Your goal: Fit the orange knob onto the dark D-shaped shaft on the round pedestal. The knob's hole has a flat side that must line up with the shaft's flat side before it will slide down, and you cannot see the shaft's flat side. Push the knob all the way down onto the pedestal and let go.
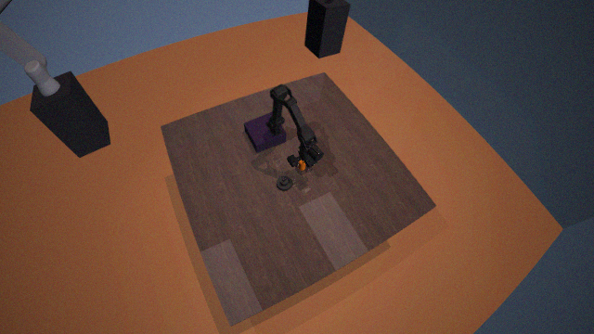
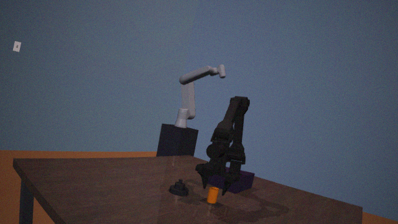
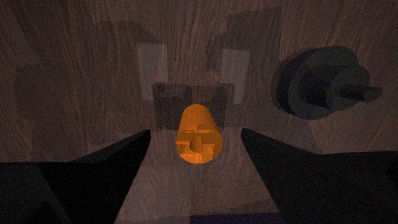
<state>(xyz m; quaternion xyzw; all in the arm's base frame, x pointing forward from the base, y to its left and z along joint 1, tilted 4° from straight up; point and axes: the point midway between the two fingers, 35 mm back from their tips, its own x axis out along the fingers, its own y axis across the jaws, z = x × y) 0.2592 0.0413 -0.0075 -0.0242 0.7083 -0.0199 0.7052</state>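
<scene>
The orange knob lies 20 mm below my gripper tip. Round my gripper tip: pedestal: 40 mm ahead, 150 mm to the right, 10 mm below.
</scene>
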